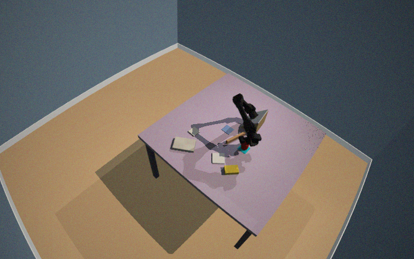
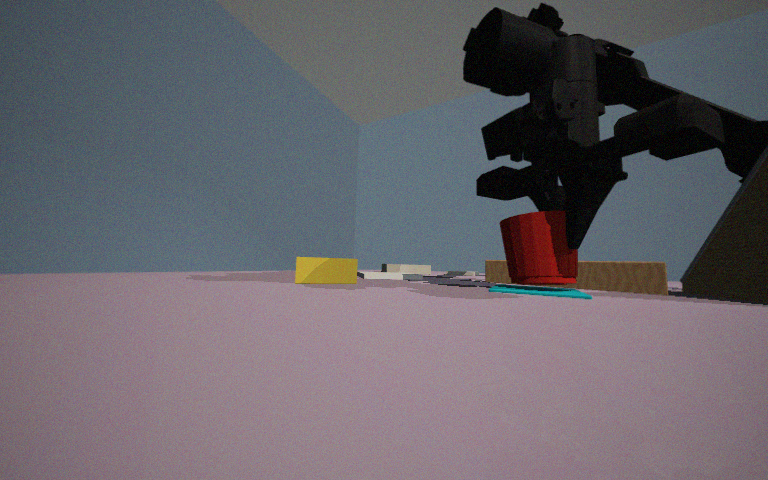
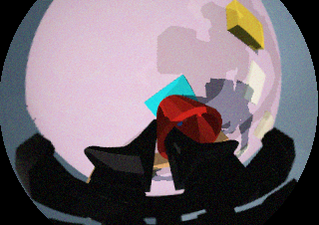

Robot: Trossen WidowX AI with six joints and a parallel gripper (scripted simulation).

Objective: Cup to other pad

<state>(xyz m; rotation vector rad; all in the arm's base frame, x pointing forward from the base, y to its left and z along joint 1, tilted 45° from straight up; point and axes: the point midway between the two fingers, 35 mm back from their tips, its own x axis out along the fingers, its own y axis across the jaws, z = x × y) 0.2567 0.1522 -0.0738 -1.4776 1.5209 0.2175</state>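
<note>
My gripper tip is now 5 cm above the cyan pad, 3 cm short of it and 1 cm to the left of it. The rest, counted from my gripper tip: low wooden bar: 13 cm to the right, 4 cm below, 1 cm ahead; then pale blue pad: 25 cm to the right, 5 cm below, 1 cm behind; then red cup: 3 cm ahead, 2 cm to the right.
</note>
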